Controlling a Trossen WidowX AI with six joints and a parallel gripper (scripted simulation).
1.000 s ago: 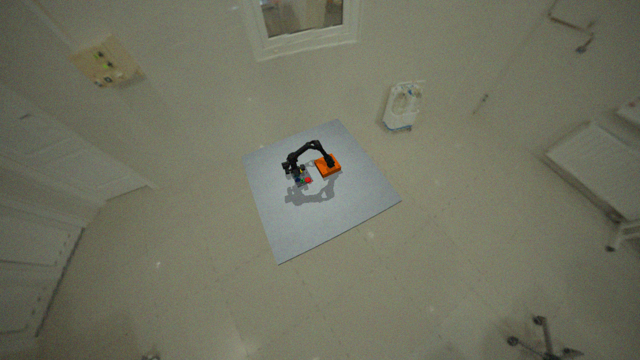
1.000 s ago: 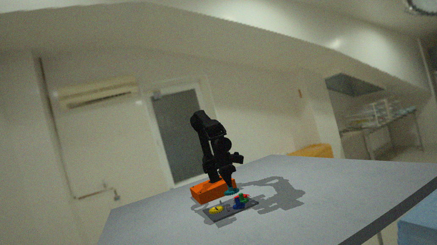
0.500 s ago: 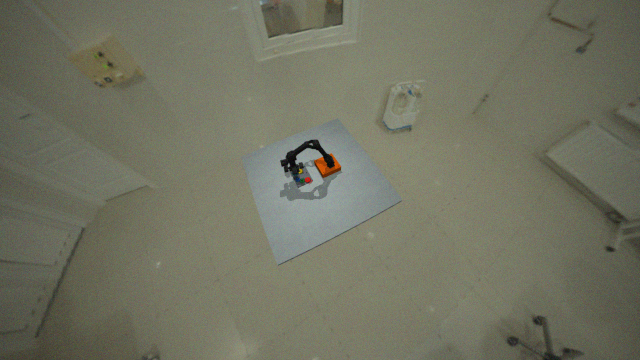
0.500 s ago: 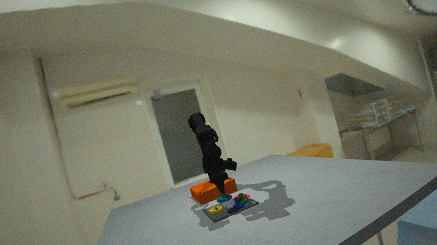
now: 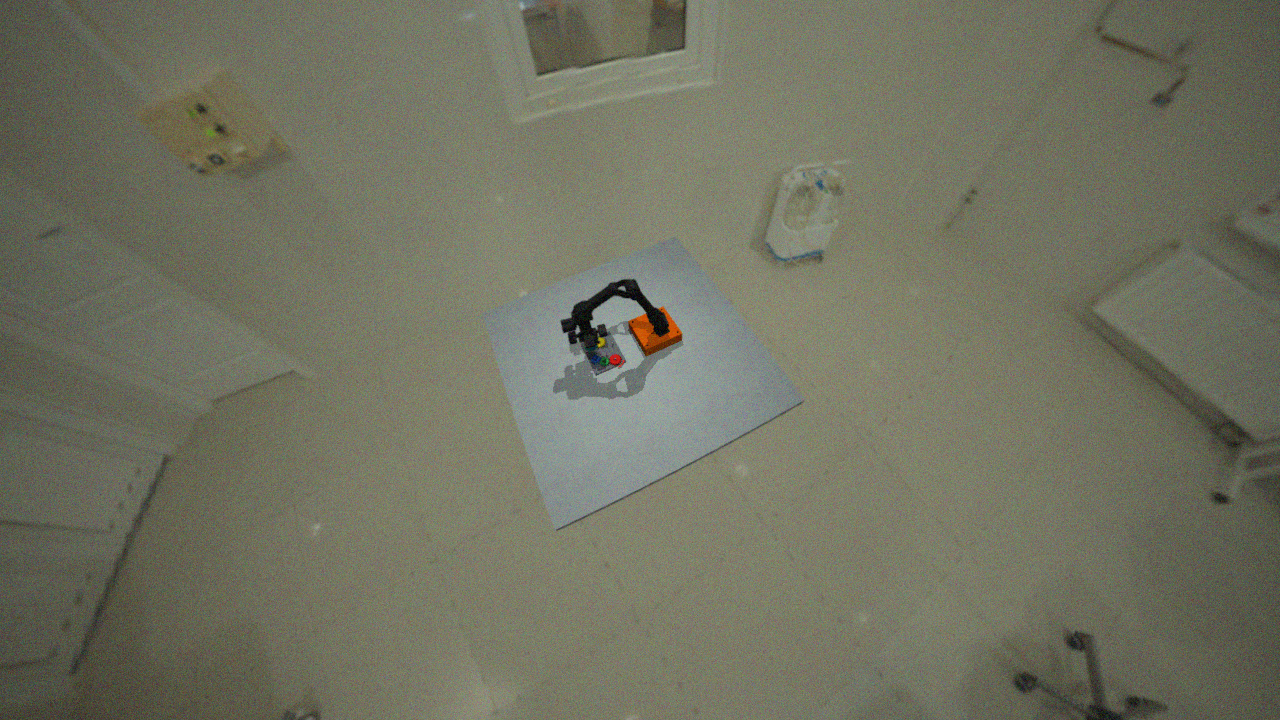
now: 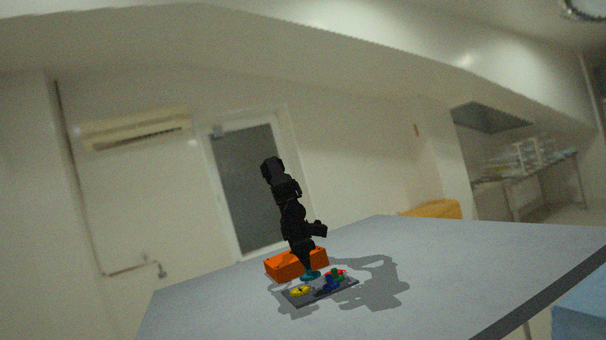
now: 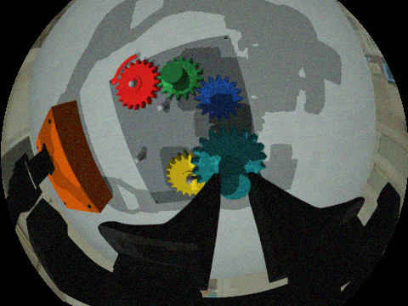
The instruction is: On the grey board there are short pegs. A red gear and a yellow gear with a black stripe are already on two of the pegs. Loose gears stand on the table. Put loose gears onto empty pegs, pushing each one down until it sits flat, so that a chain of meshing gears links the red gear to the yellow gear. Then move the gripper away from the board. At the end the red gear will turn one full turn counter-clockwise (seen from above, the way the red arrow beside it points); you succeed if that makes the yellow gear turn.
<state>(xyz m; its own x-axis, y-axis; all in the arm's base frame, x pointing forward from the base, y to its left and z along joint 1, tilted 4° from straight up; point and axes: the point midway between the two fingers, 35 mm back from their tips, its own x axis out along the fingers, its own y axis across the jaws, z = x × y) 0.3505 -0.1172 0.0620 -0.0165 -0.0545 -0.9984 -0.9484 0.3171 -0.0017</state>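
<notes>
Right now my gripper tip is 10 mm above the teal gear. From my gripper tip the other things lie so: blue gear 10 mm ahead, 50 mm to the left, 60 mm below; then yellow gear 60 mm behind, 30 mm to the right, 70 mm below; then green gear 20 mm behind, 90 mm to the left, 60 mm below.
</notes>
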